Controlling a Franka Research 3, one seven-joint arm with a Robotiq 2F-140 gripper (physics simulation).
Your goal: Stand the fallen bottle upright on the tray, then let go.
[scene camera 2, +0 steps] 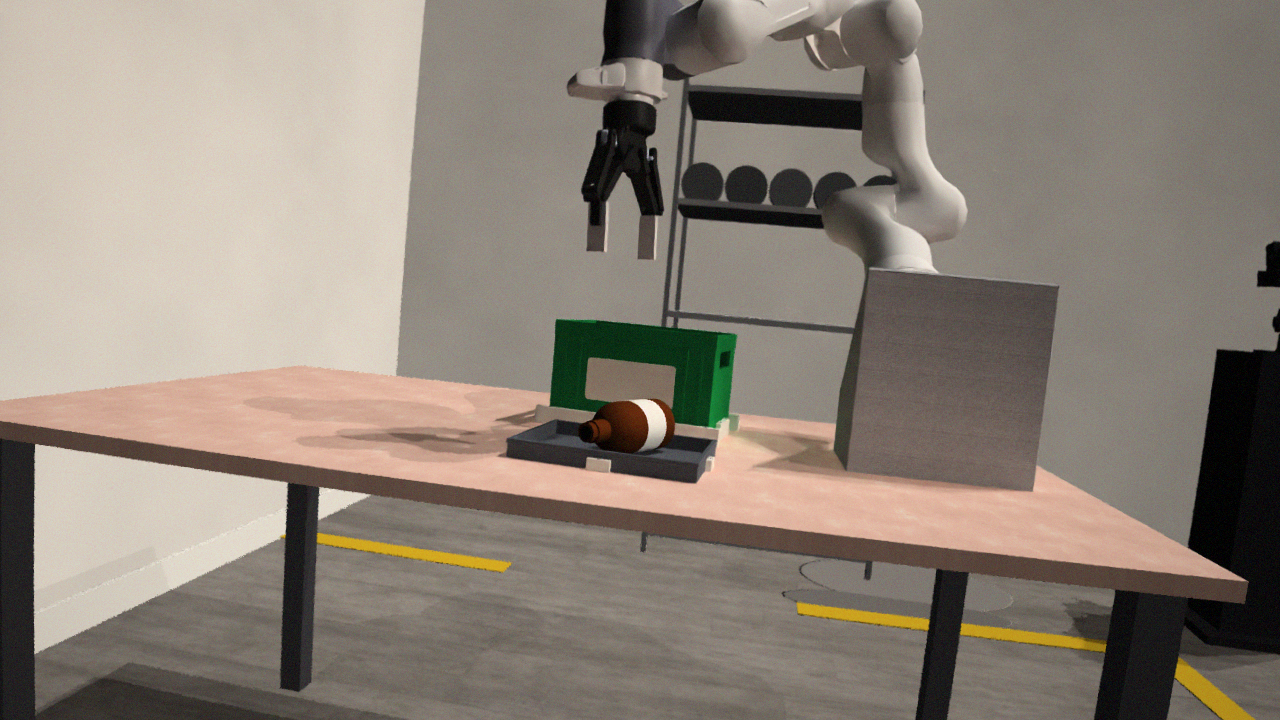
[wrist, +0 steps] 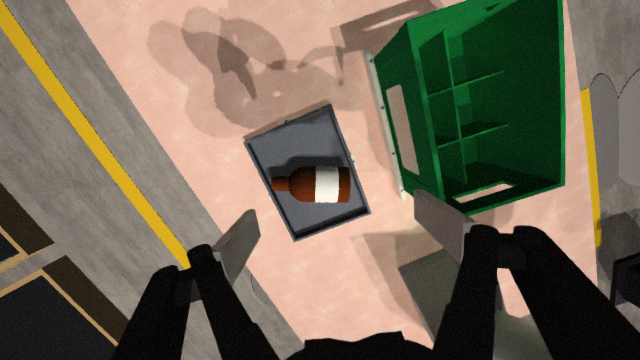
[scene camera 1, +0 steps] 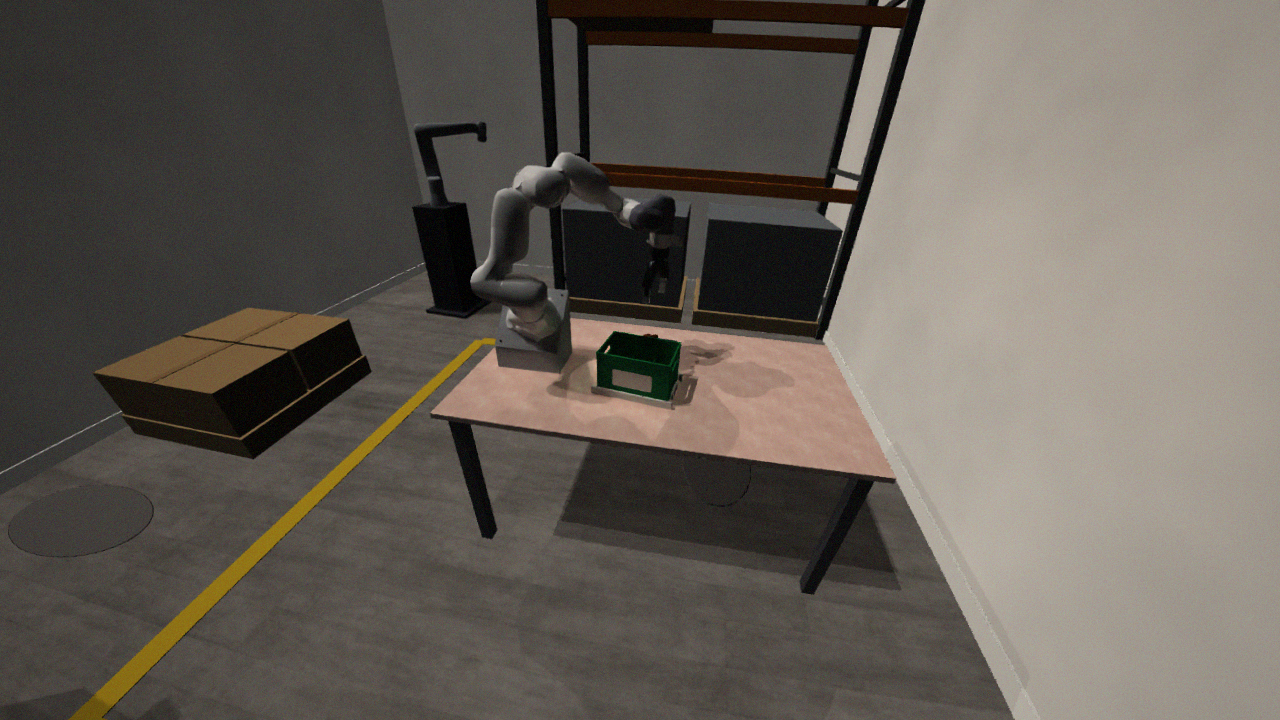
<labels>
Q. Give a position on a brown bottle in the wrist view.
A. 307,183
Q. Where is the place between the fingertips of my gripper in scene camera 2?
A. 623,255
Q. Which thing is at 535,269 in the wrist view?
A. My gripper.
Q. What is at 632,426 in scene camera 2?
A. A brown bottle.
</labels>
